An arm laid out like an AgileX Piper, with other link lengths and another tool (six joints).
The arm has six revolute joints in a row. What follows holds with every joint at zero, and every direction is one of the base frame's.
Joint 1 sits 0.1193 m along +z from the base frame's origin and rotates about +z.
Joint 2 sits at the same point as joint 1 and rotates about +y.
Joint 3 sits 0.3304 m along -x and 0.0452 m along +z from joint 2 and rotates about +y.
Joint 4 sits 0.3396 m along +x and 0.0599 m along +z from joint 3 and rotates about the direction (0.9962, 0, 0.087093).
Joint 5 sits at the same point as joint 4 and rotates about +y.
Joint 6 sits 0.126 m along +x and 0.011 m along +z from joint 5 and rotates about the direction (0.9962, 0, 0.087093).
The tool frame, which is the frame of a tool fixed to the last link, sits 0.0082 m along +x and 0.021 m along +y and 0.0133 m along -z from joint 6; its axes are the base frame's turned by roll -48.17, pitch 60.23 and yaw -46.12 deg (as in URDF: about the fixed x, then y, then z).
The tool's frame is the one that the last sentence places.
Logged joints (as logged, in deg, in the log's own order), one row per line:
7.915 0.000 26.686 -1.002 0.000 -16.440
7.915 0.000 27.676 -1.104 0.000 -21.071
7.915 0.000 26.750 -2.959 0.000 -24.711
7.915 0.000 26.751 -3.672 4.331 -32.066
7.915 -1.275 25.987 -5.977 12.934 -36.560
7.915 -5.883 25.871 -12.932 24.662 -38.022
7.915 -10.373 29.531 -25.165 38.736 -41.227
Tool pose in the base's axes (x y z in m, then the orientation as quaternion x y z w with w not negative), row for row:
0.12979 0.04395 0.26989 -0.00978 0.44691 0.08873 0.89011
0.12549 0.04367 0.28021 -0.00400 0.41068 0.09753 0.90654
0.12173 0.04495 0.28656 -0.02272 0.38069 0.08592 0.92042
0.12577 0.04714 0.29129 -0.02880 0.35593 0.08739 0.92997
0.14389 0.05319 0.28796 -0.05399 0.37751 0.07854 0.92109
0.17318 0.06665 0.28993 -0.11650 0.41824 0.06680 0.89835
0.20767 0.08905 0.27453 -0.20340 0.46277 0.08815 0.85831
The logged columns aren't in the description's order. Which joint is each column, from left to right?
Columns, left to right: joint 1, joint 3, joint 6, joint 4, joint 2, joint 5.
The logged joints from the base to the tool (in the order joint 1, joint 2, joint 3, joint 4, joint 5, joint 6), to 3 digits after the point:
7.915 0.000 0.000 -1.002 -16.440 26.686
7.915 0.000 0.000 -1.104 -21.071 27.676
7.915 0.000 0.000 -2.959 -24.711 26.750
7.915 4.331 0.000 -3.672 -32.066 26.751
7.915 12.934 -1.275 -5.977 -36.560 25.987
7.915 24.662 -5.883 -12.932 -38.022 25.871
7.915 38.736 -10.373 -25.165 -41.227 29.531

